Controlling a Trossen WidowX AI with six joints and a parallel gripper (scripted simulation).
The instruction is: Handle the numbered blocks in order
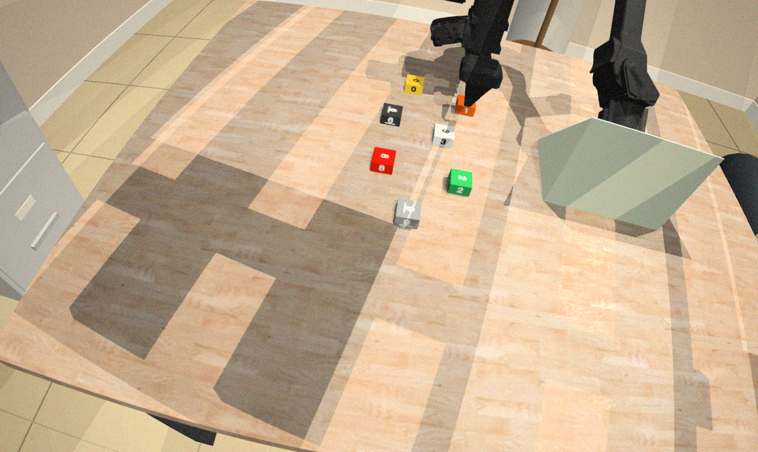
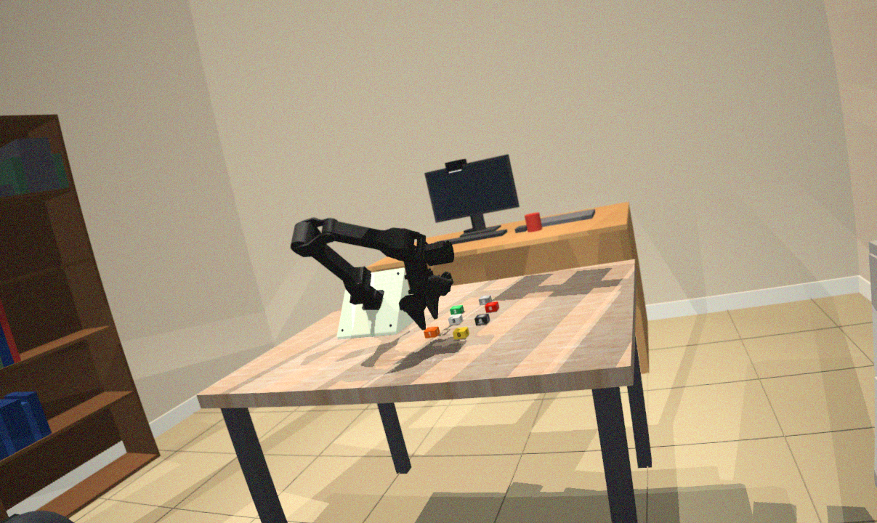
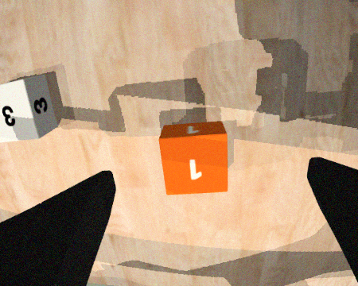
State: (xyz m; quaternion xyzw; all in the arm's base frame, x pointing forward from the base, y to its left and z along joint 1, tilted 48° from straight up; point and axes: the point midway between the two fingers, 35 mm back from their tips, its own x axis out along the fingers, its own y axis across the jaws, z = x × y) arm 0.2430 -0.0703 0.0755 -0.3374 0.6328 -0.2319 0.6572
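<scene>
Now: gripper tip 10 mm to the right of the orange block and 20 mm above it. From my gripper tip the other things lie so: black block (110 mm ahead, 90 mm to the left, 20 mm below); white block (20 mm ahead, 110 mm to the left, 20 mm below); yellow block (90 mm ahead, 20 mm to the right, 20 mm below).
</scene>
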